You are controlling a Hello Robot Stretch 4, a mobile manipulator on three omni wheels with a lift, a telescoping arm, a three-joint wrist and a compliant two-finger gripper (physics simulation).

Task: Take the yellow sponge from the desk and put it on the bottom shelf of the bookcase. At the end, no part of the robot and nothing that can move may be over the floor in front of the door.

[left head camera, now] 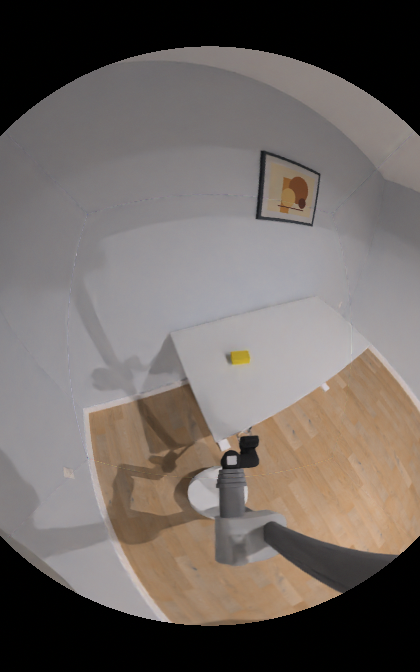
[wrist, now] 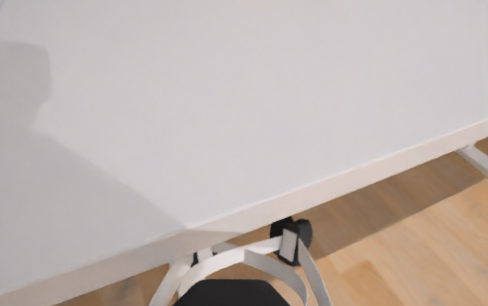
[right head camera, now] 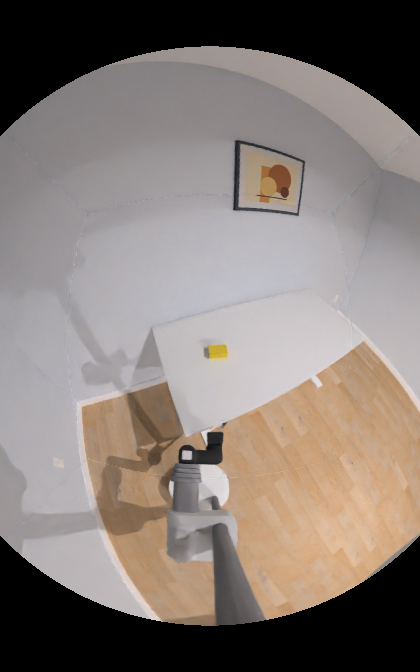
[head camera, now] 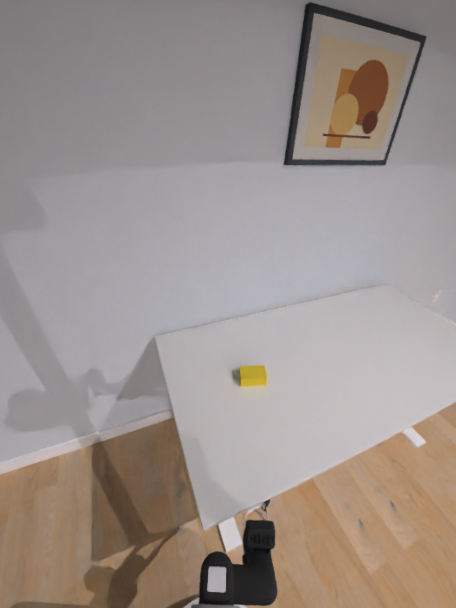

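Seen in the pictures: robot's base at its link origin: [left head camera: 216, 491].
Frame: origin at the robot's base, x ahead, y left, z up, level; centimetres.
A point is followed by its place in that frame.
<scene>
The yellow sponge [head camera: 253, 376] {x 73.1, y -12.0, z 73.7 cm} [left head camera: 240, 357] {x 73.0, y -11.9, z 73.8 cm} [right head camera: 218, 351] lies flat on the white desk [head camera: 340, 360] {x 86.6, y -51.9, z 69.3 cm} [left head camera: 290, 340] {x 90.6, y -50.8, z 69.3 cm} [right head camera: 270, 335] [wrist: 300, 100] {x 42.7, y -14.5, z 69.2 cm}, towards the desk's left end. My gripper [head camera: 257, 509] [left head camera: 245, 431] {x 38.6, y -11.0, z 59.2 cm} [right head camera: 218, 426] [wrist: 247, 228] {x 38.6, y -11.0, z 59.2 cm} is at the desk's front edge near its left front corner, well short of the sponge. Its fingers stand apart with nothing seen between them. In the wrist view the desk edge hides part of the left finger, and the right fingertip is close against or under that edge. The sponge does not show in the wrist view. The bookcase and the door do not show.
The desk stands along the wall [head camera: 150, 240] {x 101.5, y 28.8, z 115.2 cm}, below a framed picture [head camera: 350, 95] {x 130.5, y -44.2, z 163.9 cm} [left head camera: 288, 195] {x 130.4, y -43.9, z 159.0 cm} [right head camera: 268, 185]. White desk feet [head camera: 230, 534] [head camera: 414, 436] reach out under its front edge. My round white base [left head camera: 202, 492] {x 0.5, y 10.2, z 18.7 cm} [right head camera: 220, 485] is on the wooden floor before the desk's left corner.
</scene>
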